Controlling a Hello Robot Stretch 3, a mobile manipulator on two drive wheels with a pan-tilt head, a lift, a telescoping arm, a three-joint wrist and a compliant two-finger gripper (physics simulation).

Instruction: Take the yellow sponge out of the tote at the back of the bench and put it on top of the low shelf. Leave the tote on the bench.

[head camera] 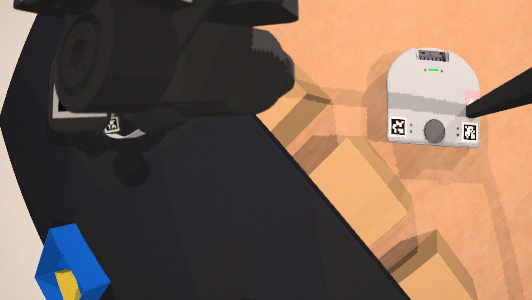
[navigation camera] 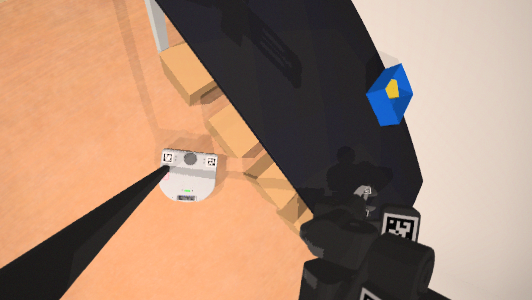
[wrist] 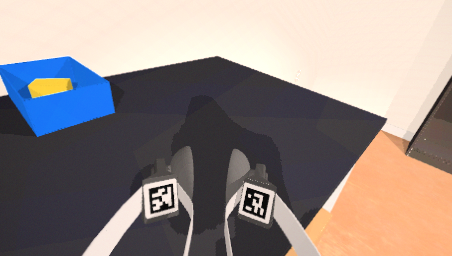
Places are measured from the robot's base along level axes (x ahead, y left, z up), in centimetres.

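Pixels of known places: gripper, fingertip midpoint: (navigation camera: 368, 198) (wrist: 210, 166); robot's base at its link origin: (head camera: 433, 130) (navigation camera: 190, 158).
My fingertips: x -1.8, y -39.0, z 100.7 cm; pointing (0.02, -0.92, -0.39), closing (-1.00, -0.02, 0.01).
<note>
For each thing: its top centre in the pictures, then the offset to it from my fingertips. Level surfaces: height alone.
- blue tote at its top centre: (head camera: 55, 283) (wrist: 50, 73) (navigation camera: 400, 91) dx +48.4, dy -51.3, dz -14.5 cm
- black bench at its surface level: dz -24.5 cm
- yellow sponge at its top centre: (head camera: 63, 287) (wrist: 50, 82) (navigation camera: 395, 88) dx +53.7, dy -56.8, dz -19.7 cm
The blue tote (head camera: 82, 250) (navigation camera: 390, 116) (wrist: 75, 112) stands upright at the back edge of the black bench (head camera: 225, 210) (navigation camera: 300, 130) (wrist: 310, 107). The yellow sponge (head camera: 67, 284) (navigation camera: 392, 89) (wrist: 50, 87) lies inside it. My gripper (navigation camera: 366, 201) (wrist: 210, 166) is open and empty, above the bench near its end, to the right of the tote in the wrist view. The arm hides most of it in the head view. A dark shelf unit shows in part at the right of the wrist view; whether it is the low shelf I cannot tell.
Several tan boxes (head camera: 357, 190) (navigation camera: 235, 132) stand on the floor along the bench's front side. My white base (head camera: 432, 87) (navigation camera: 187, 182) stands on the wooden floor beside them. A pale wall (navigation camera: 475, 125) (wrist: 225, 30) runs behind the bench.
</note>
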